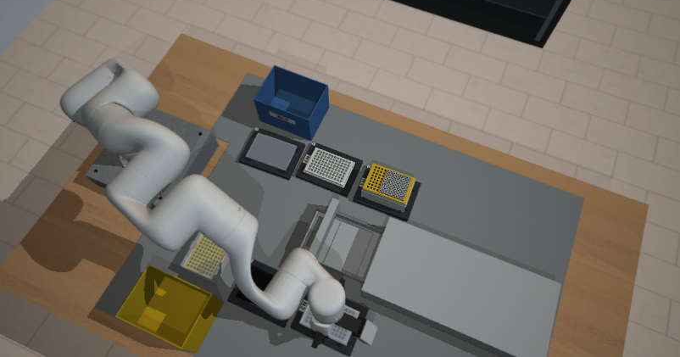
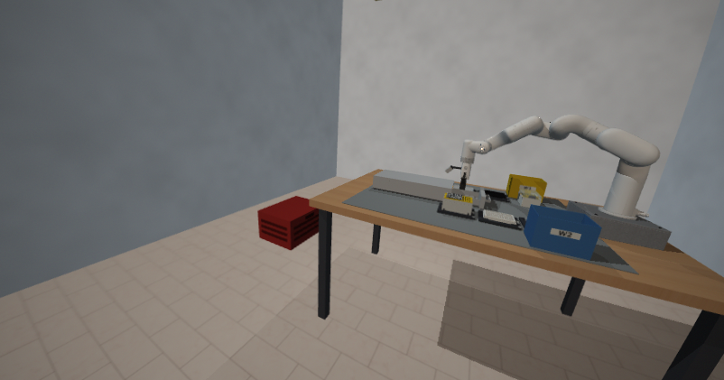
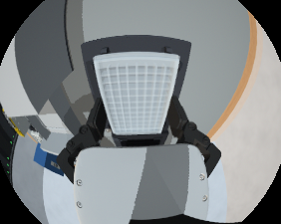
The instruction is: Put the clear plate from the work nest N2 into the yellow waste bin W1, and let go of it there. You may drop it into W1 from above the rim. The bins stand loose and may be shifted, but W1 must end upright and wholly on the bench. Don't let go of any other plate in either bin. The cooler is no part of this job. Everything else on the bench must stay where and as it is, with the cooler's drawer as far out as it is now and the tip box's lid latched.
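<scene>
Now: hand 330 mm past the yellow waste bin W1 and 190 mm to the left of it. From my hand the other things lie so: black plate 170 mm behind, 30 mm to the right, 20 mm below; drawer 20 mm behind, 180 mm to the left, 10 mm below; clear plate 10 mm below.
</scene>
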